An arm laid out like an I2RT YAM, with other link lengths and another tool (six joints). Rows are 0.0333 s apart.
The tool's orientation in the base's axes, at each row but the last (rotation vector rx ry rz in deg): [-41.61 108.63 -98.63]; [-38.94 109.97 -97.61]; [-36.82 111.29 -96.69]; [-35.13 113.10 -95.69]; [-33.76 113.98 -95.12]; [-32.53 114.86 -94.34]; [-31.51 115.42 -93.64]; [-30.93 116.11 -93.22]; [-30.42 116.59 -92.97]
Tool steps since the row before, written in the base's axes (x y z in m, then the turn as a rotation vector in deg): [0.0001 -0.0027 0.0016 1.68 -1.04 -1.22]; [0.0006 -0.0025 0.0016 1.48 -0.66 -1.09]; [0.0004 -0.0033 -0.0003 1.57 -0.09 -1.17]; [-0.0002 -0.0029 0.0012 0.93 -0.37 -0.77]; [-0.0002 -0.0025 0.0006 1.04 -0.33 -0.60]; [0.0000 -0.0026 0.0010 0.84 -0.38 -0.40]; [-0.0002 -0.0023 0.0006 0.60 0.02 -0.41]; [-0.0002 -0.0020 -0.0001 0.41 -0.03 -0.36]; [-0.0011 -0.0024 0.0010 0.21 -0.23 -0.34]
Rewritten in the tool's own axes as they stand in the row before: [0.0017 -0.0018 0.0019 -0.57 1.03 2.00]; [0.0011 -0.0019 0.0021 -0.67 0.94 1.57]; [0.0018 -0.0001 0.0028 -1.09 1.09 1.21]; [0.0019 -0.0016 0.0019 -0.45 0.67 0.97]; [0.0016 -0.0010 0.0017 -0.57 0.51 0.98]; [0.0014 -0.0015 0.0019 -0.40 0.31 0.87]; [0.0014 -0.0011 0.0016 -0.44 0.40 0.41]; [0.0013 -0.0003 0.0015 -0.27 0.34 0.33]; [0.0021 -0.0015 0.0011 0.01 0.28 0.37]
